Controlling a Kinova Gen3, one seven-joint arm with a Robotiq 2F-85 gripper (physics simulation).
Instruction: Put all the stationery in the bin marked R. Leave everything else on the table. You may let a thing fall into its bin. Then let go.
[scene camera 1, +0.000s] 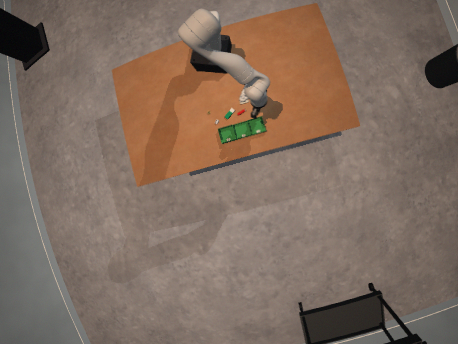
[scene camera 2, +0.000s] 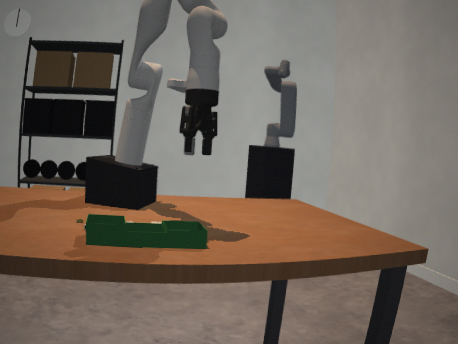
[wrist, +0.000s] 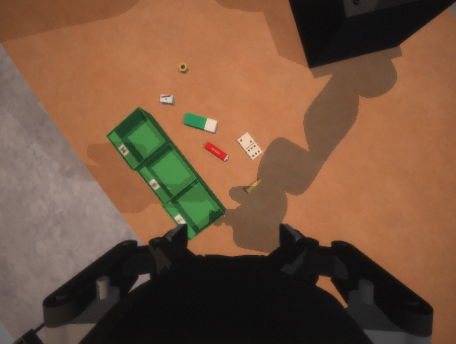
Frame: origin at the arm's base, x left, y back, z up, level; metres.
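Where they show: gripper, between the fingertips: (scene camera 2: 198, 155) (wrist: 233, 234); arm's base, origin of its link: (scene camera 1: 212, 47) (scene camera 2: 128, 162).
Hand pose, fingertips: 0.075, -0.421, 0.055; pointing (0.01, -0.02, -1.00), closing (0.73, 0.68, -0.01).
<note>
Each offset is from my fingertips to the top centre of the thing, as dx, dy, dz.
My gripper (scene camera 1: 255, 114) (scene camera 2: 198, 150) (wrist: 233, 234) is open and empty, high above the table near one end of the green three-part bin tray @[-0.131, -0.050, -0.139] (scene camera 1: 235, 132) (scene camera 2: 145, 239) (wrist: 154, 157). Each compartment has a white label; the letters are too small to read surely. Beside the tray lie a green-and-white eraser @[-0.155, +0.067, -0.172] (scene camera 1: 229, 113) (wrist: 200, 122), a small silver pencil sharpener @[-0.239, +0.057, -0.174] (scene camera 1: 216, 122) (wrist: 166, 99) and a red stick-like piece @[-0.090, +0.045, -0.171] (scene camera 1: 241, 112) (wrist: 216, 151) with a pale tip. No object shows in the compartments in the wrist view.
A white domino @[-0.050, +0.098, -0.178] (wrist: 249, 145) lies beyond the red piece. A thin yellow piece @[+0.008, +0.045, -0.172] (wrist: 253, 186) lies in the arm's shadow. A small yellow ring-like piece @[-0.259, +0.127, -0.177] (scene camera 1: 208, 113) (scene camera 2: 79, 220) lies beyond the sharpener. The black robot base (scene camera 1: 211, 62) (scene camera 2: 121, 182) (wrist: 350, 35) stands on the table.
</note>
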